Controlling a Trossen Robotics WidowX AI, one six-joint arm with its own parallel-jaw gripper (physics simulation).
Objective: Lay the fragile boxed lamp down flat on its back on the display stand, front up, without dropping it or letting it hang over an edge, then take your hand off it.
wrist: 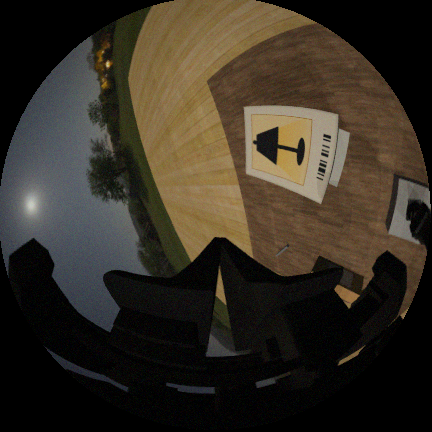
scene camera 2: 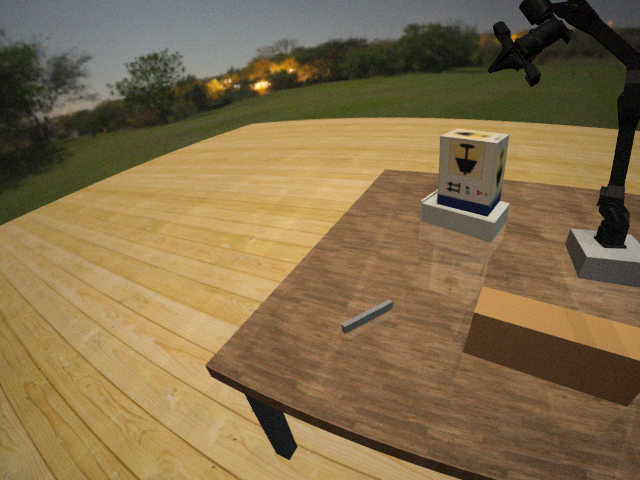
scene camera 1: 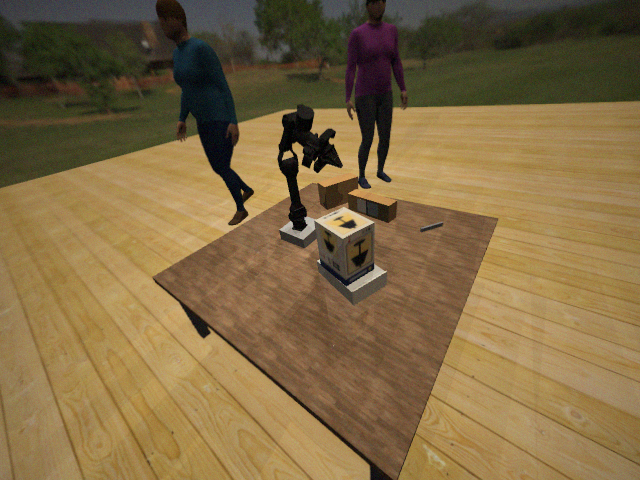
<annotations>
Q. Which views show my gripper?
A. The wrist view, scene camera 2 and scene camera 1: all of them.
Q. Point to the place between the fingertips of my gripper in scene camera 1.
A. At 342,166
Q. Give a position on a display stand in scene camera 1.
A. At 373,281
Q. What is my gripper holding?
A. Nothing.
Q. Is my gripper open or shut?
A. Shut.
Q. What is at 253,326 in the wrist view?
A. My gripper.
</annotations>
